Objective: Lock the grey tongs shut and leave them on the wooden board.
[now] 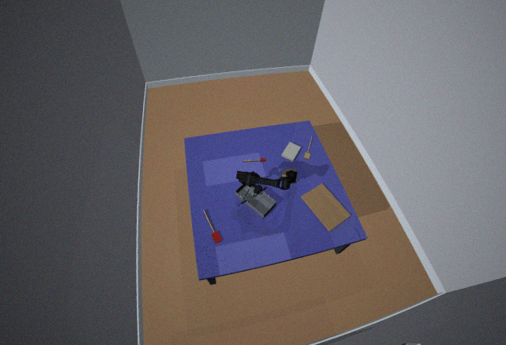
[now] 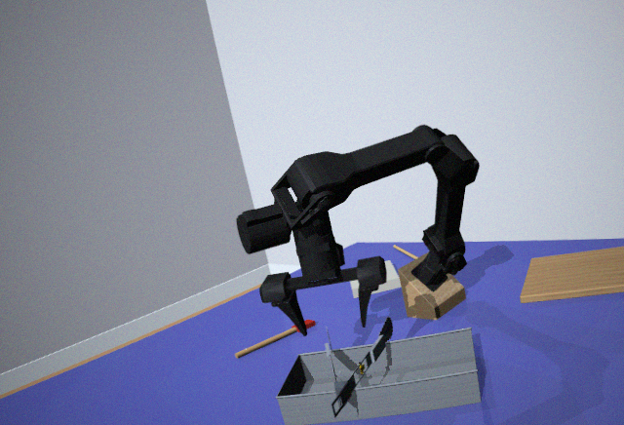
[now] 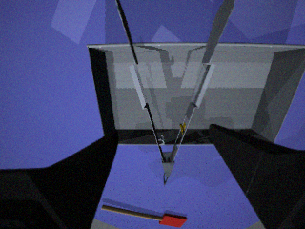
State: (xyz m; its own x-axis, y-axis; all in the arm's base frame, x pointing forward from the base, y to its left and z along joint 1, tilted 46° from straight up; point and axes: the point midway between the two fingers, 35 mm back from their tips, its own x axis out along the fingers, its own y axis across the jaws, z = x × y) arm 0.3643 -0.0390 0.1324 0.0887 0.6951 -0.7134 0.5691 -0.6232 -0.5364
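Now: gripper tip 100 mm above the grey roasting tin, 40 mm to the right of it and 40 mm past it. From my gripper tip the other things lie so: wooden board (570 mm behind, 260 mm to the left, 120 mm below); red spatula (340 mm ahead, 190 mm to the left, 120 mm below); block (510 mm behind, 340 mm to the right, 110 mm below).
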